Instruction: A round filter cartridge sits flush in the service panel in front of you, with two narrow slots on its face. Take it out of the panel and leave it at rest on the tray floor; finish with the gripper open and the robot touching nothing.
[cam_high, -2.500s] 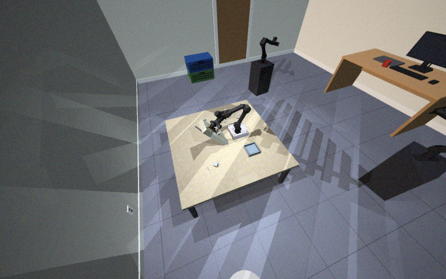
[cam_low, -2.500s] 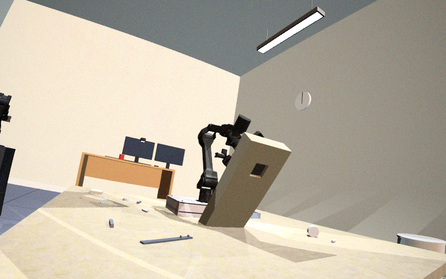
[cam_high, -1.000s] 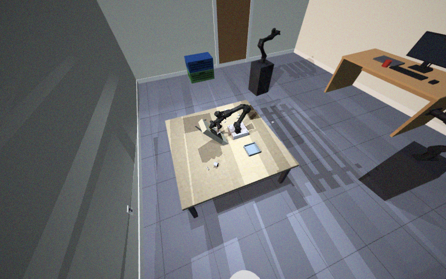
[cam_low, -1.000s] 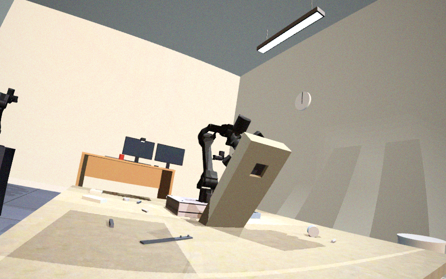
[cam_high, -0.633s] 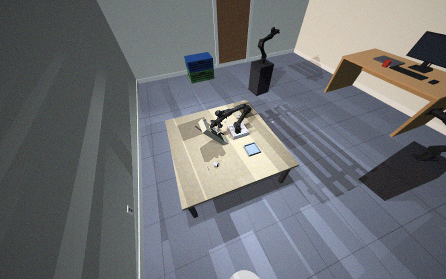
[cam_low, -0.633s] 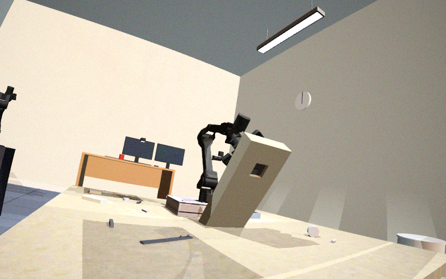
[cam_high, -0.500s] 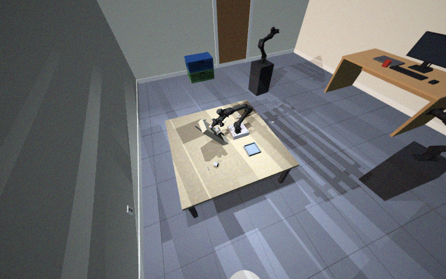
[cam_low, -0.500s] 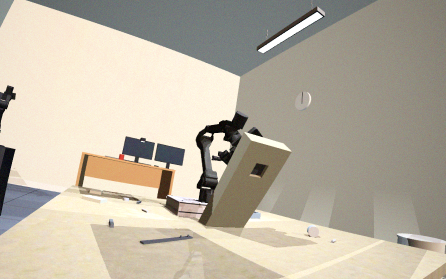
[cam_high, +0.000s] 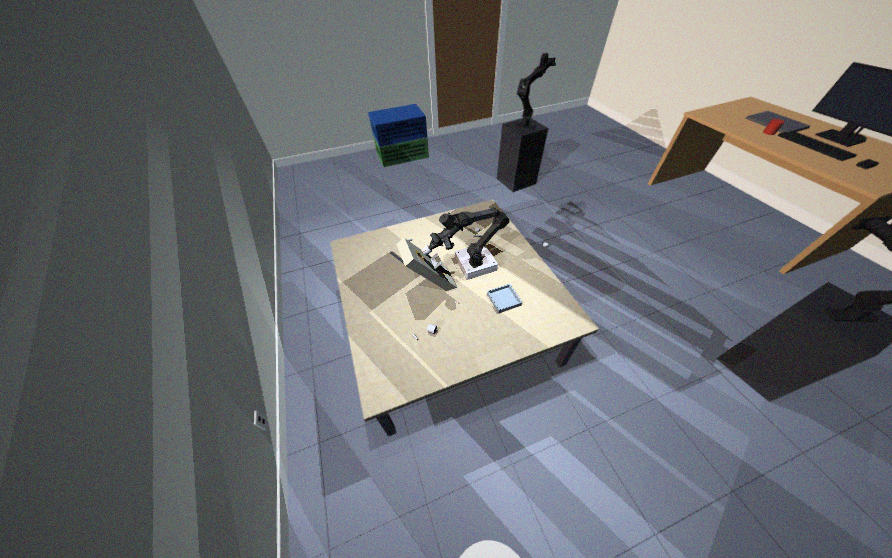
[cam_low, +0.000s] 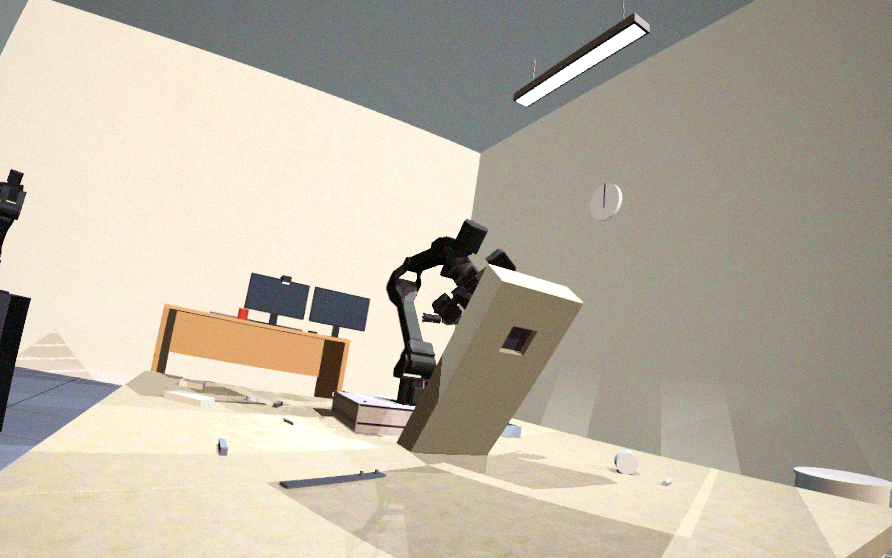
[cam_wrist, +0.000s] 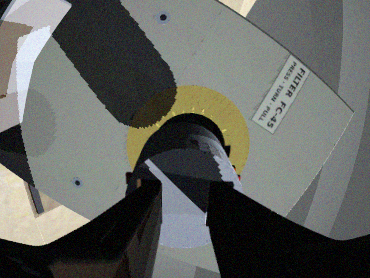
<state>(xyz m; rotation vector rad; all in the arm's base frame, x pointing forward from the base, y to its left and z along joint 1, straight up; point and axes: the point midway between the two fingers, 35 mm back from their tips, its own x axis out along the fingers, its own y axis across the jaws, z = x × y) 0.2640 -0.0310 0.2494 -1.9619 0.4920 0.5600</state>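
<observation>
The service panel lies 110 mm below my gripper tip and 20 mm ahead of it. The rest, counted from my gripper tip: round filter cartridge 10 mm ahead; then blue-floored tray 320 mm to the left, 320 mm behind, 290 mm below.
</observation>
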